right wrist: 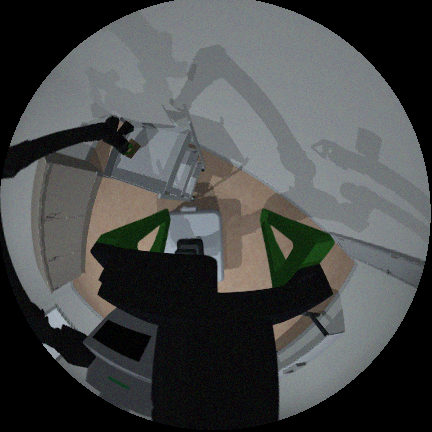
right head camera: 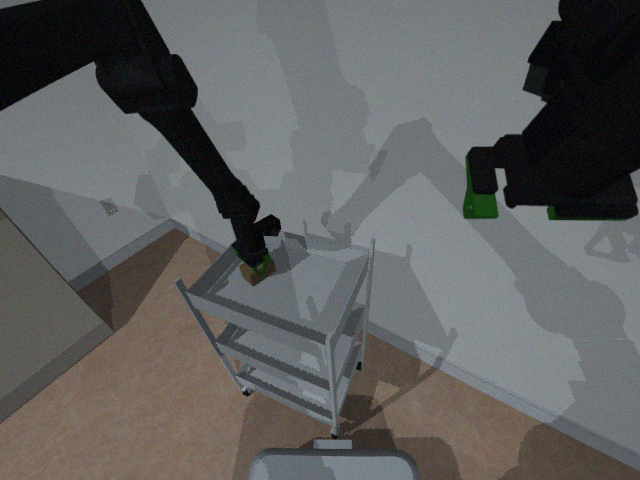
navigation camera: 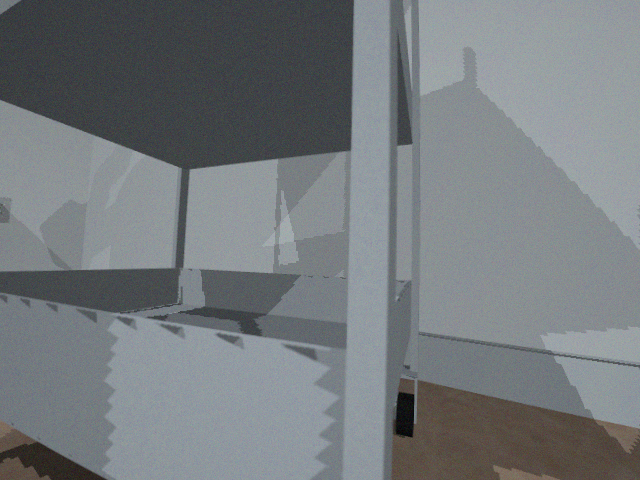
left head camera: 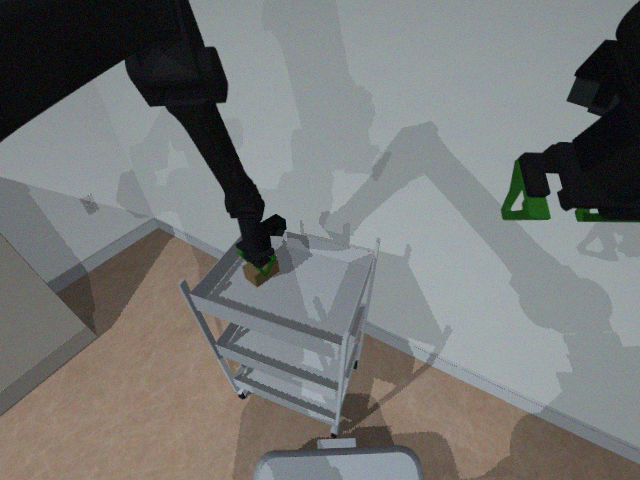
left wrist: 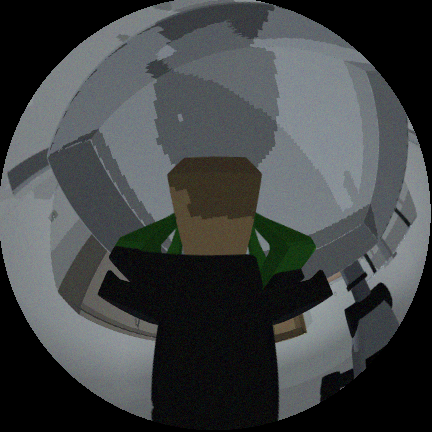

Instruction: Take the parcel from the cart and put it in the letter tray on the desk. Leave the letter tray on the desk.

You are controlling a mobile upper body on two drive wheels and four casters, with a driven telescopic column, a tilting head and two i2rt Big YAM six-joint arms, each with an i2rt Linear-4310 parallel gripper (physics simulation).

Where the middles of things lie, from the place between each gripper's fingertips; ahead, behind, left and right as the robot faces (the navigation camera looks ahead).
Right now my left hand is right at the brown parcel point(left wrist: 214, 198).
Now: the brown parcel 450 mm to the left of my right hand, 440 mm below it and 350 mm ahead of it.
